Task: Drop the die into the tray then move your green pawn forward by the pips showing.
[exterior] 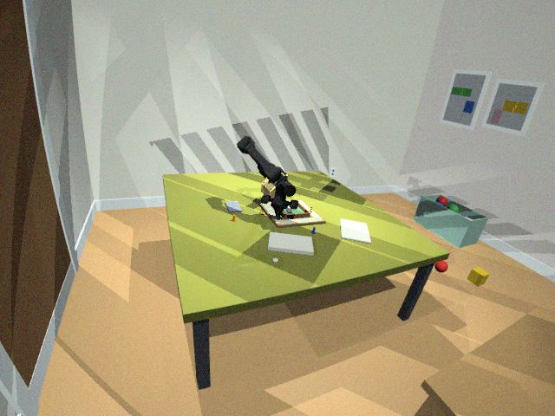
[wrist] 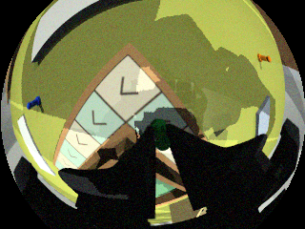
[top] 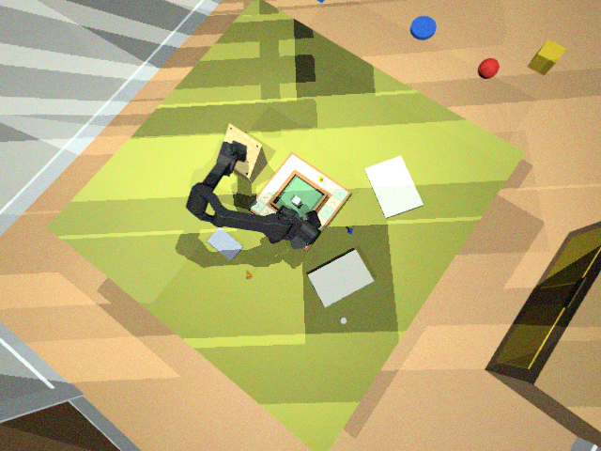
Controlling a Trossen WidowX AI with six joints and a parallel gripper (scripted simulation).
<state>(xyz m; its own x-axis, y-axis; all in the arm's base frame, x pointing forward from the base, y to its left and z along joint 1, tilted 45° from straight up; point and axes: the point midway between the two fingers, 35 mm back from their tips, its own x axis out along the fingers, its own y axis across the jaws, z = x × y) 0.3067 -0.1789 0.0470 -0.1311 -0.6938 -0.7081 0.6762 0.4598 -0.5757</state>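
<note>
The grey die lies 5 cm behind my gripper tip and 11 cm to the left of it. Also, from my gripper tip: blue pawn: 18 cm ahead, 10 cm to the left, 1 cm below; then orange pawn: 7 cm behind, 22 cm to the right, 1 cm below; then green pawn: 1 cm above.
</note>
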